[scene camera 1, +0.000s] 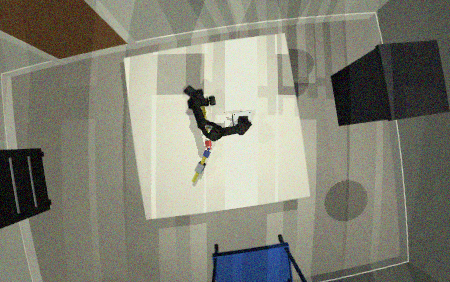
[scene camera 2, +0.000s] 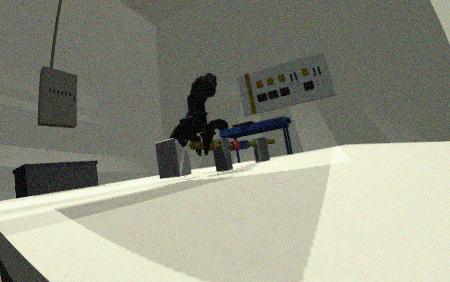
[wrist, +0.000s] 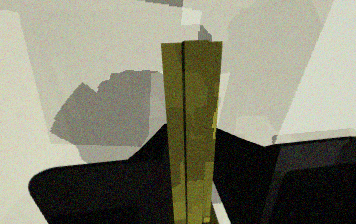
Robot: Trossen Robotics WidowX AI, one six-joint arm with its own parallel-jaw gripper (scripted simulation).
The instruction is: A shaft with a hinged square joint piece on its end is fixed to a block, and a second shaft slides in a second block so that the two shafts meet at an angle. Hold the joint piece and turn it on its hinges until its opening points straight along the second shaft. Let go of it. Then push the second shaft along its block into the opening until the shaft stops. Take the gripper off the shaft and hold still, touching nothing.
Observation:
I see my gripper (scene camera 2: 203,155).
My gripper shows as well in the wrist view (wrist: 182,127).

